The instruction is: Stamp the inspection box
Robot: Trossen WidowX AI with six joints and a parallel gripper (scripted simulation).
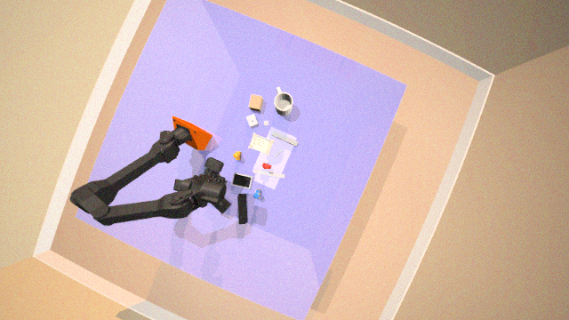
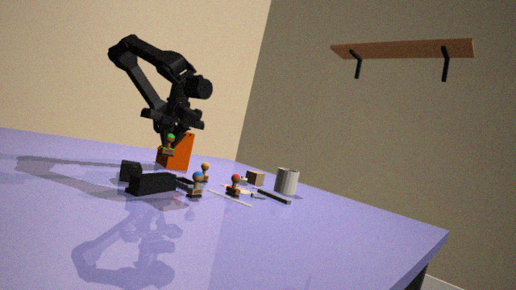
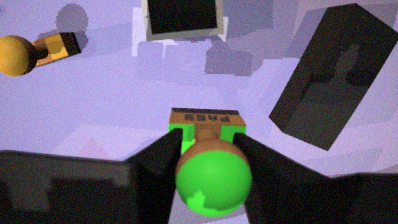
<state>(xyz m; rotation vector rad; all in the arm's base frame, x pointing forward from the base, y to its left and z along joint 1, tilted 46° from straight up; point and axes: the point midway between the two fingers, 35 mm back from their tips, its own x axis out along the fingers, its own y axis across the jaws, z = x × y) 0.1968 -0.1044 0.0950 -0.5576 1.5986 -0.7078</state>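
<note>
Right now the ink pad is 90 mm below my gripper tip, 90 mm ahead of it and 20 mm to the left of it. The rest, counted from my gripper tip: blue stamp 180 mm ahead, 70 mm below, 10 mm to the right; green stamp right at my gripper tip; orange-knobbed stamp 130 mm to the left, 70 mm below, 30 mm ahead.
</note>
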